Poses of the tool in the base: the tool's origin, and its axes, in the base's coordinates. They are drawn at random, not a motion.
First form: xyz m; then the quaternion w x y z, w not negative.
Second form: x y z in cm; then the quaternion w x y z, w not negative. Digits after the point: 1 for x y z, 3 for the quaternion.
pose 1, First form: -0.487, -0.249, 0.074, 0.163, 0.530, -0.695, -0.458
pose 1, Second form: -48.7, -24.9, 7.4, 0.163, 0.530, -0.695, -0.458
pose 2, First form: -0.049, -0.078, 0.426, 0.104, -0.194, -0.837, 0.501
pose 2, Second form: -4.9, -7.8, 42.6, 0.104, -0.194, -0.837, 0.501
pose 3, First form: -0.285, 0.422, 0.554, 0.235, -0.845, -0.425, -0.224
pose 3, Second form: -28.5, 42.2, 55.4, 0.235, -0.845, -0.425, -0.224
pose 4, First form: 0.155, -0.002, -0.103, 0.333, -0.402, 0.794, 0.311
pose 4, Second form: 15.5, -0.2, -10.3, 0.333, -0.402, 0.794, 0.311
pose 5, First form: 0.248, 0.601, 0.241, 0.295, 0.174, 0.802, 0.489
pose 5, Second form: 24.8, 60.1, 24.1, 0.295, 0.174, 0.802, 0.489
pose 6, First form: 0.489, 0.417, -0.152, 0.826, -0.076, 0.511, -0.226
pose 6, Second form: 48.9, 41.7, -15.2, 0.826, -0.076, 0.511, -0.226
